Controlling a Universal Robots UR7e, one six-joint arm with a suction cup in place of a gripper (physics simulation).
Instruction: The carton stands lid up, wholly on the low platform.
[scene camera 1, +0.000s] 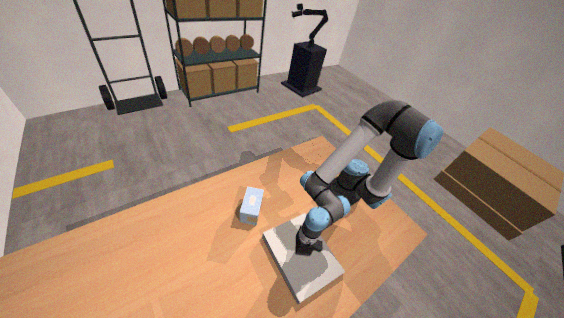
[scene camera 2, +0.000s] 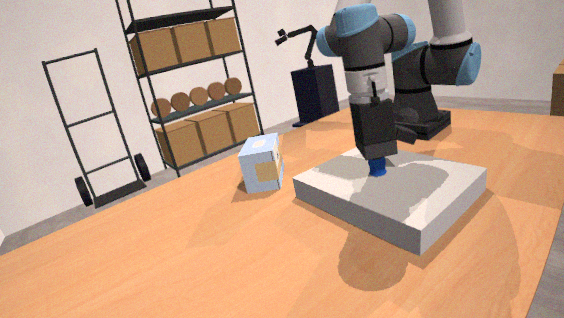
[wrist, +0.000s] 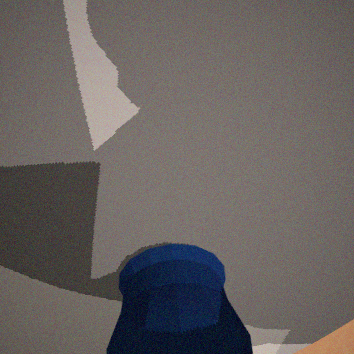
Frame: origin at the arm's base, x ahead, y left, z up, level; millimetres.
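Seen in the pictures: hand, tool point: (scene camera 2: 377, 172) (wrist: 172, 284); arm's base, link origin: (scene camera 1: 341, 190) (scene camera 2: 414, 115).
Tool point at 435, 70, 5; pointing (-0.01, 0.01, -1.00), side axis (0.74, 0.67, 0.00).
Note:
Pixels of each thing's middle, then the offset from my tool point to it, as dx, dy, dz. Level surfaces: height alone.
- light blue carton, body centre: (scene camera 2: 263, 161) (scene camera 1: 252, 205) +26, -311, -1
- low platform, body centre: (wrist: 184, 208) (scene camera 2: 386, 184) (scene camera 1: 301, 253) -4, +15, -27
- wooden table, surface height: dz -51
The light blue carton (scene camera 1: 251, 206) (scene camera 2: 261, 167) stands on the table beside the platform, apart from it. It has a pale label on its top face, a tan patch on one side, and a dark line and a small mark on the narrow side. I cannot tell which face is the lid. The low platform (scene camera 1: 314, 286) (scene camera 2: 452, 175) (wrist: 250, 150) is a grey-white slab. My suction gripper (scene camera 1: 306, 251) (scene camera 2: 377, 173) (wrist: 172, 260) points down over the platform, its blue cup at or very near the top surface. The gripper is shut with no carton on it. The exact contact is hard to see.
The wooden table (scene camera 1: 150, 250) (scene camera 2: 150, 260) bears the platform and the arm's base (scene camera 2: 425, 122). A shelf rack (scene camera 1: 218, 19) (scene camera 2: 192, 63), a hand truck (scene camera 1: 140, 105) (scene camera 2: 120, 194) and a dark pedestal (scene camera 1: 306, 67) (scene camera 2: 316, 92) stand behind. A large brown box (scene camera 1: 500, 175) lies at the right.

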